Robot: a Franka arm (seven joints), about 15 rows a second.
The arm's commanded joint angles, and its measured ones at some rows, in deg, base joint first. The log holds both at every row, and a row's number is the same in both.
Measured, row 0:
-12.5, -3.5, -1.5, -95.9, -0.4, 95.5, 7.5
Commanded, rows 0 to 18:
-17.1, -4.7, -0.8, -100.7, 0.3, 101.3, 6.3
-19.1, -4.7, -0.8, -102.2, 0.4, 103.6, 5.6
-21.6, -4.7, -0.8, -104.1, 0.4, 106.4, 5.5
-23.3, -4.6, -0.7, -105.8, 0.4, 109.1, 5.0
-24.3, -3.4, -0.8, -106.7, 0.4, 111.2, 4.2
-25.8, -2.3, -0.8, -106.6, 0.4, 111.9, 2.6
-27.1, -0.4, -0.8, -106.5, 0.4, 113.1, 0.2
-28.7, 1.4, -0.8, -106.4, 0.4, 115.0, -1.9
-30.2, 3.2, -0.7, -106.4, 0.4, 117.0, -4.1
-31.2, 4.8, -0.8, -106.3, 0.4, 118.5, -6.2
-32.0, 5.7, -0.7, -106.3, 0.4, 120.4, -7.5
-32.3, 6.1, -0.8, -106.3, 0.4, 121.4, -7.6
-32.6, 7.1, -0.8, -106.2, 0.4, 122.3, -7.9
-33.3, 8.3, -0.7, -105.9, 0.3, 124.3, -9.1
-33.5, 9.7, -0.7, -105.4, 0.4, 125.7, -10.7
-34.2, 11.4, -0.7, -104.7, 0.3, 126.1, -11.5
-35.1, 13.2, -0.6, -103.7, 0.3, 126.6, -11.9
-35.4, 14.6, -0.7, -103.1, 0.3, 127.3, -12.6
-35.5, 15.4, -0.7, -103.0, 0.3, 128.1, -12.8
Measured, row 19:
-33.9, 12.1, -1.6, -105.4, -0.4, 126.6, -10.9
